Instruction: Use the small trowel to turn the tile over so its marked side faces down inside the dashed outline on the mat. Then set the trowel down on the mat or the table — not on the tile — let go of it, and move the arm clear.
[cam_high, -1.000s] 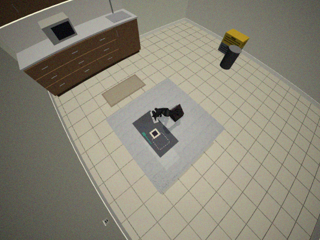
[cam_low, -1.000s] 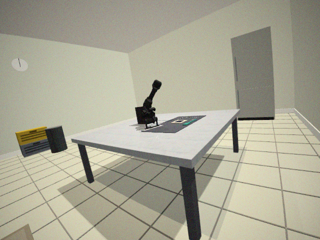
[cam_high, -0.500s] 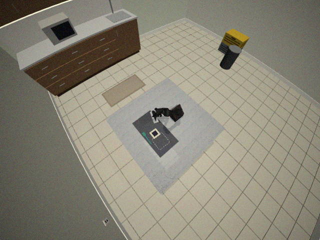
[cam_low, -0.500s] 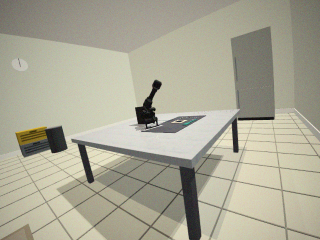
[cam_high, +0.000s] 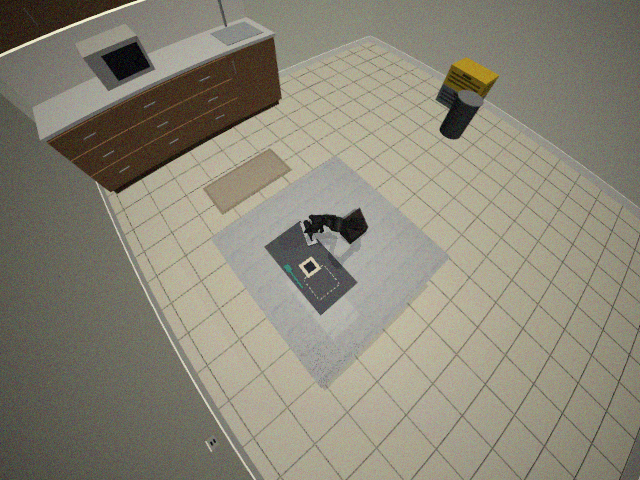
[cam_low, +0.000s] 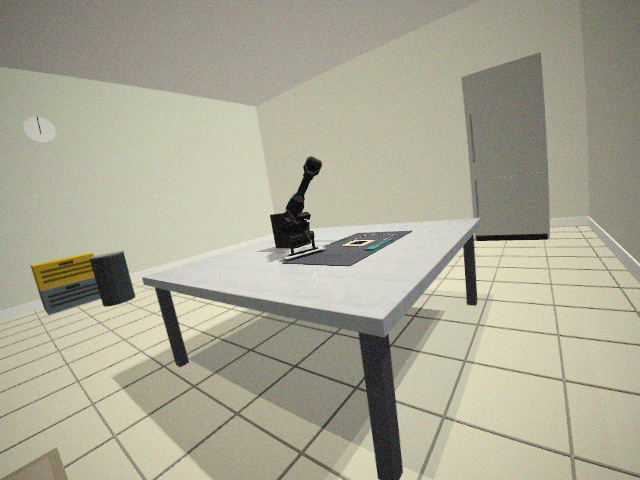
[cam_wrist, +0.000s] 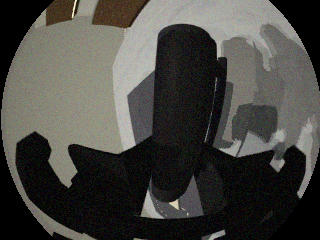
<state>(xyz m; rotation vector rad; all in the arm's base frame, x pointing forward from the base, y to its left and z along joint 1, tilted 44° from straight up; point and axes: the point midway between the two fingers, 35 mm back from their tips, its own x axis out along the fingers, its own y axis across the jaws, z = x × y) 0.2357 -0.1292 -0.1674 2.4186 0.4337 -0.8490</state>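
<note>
Right now the tile is 160 mm ahead of my gripper tip, 180 mm to the left of it and 60 mm below it. From my gripper tip the other things lie so: teal strip (280 mm ahead, 120 mm to the left, 60 mm below); trowel (20 mm behind, 10 mm to the left, 10 mm below).
</note>
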